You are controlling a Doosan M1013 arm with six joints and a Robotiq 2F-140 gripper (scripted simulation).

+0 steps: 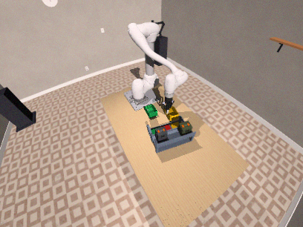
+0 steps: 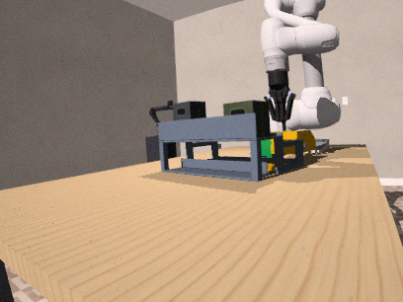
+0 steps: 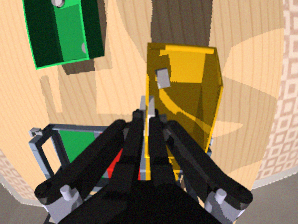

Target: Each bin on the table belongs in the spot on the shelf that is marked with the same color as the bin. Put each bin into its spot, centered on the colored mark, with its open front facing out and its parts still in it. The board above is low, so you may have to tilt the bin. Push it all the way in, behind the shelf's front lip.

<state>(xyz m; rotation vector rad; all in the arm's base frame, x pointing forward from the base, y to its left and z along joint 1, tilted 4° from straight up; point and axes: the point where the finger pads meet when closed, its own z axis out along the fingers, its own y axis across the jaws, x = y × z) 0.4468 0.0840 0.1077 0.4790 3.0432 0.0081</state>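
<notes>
Now: the yellow bin 50 mm to the left of my hand, 40 mm below it and 10 mm ahead of it. Also, from my hand: dark box 260 mm to the right, 210 mm ahead, 50 mm above; green bin 180 mm behind, 90 mm to the right, 70 mm below.
</notes>
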